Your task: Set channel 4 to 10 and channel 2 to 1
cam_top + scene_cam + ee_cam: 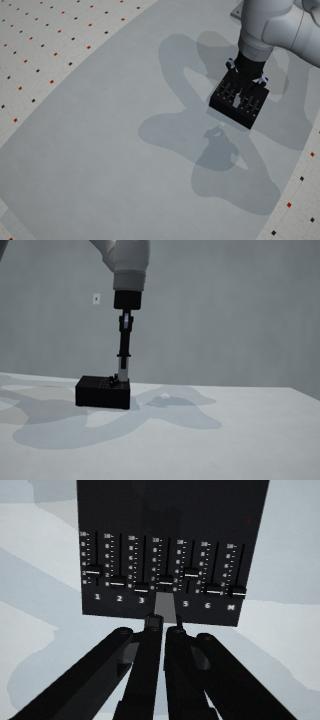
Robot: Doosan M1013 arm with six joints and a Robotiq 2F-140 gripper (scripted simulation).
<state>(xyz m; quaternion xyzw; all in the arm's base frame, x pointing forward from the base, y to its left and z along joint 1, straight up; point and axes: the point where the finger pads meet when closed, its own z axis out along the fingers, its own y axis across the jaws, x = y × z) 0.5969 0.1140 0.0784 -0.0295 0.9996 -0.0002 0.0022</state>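
Right now my hand is 20 mm past the channel 4 fader cap and 30 mm above it. The rest, counted from my hand: channel 5 fader cap: 30 mm behind, 20 mm to the left, 30 mm below; channel 2 fader cap: 20 mm behind, 50 mm to the right, 30 mm below; channel 1 fader cap: 20 mm behind, 70 mm to the right, 30 mm below.
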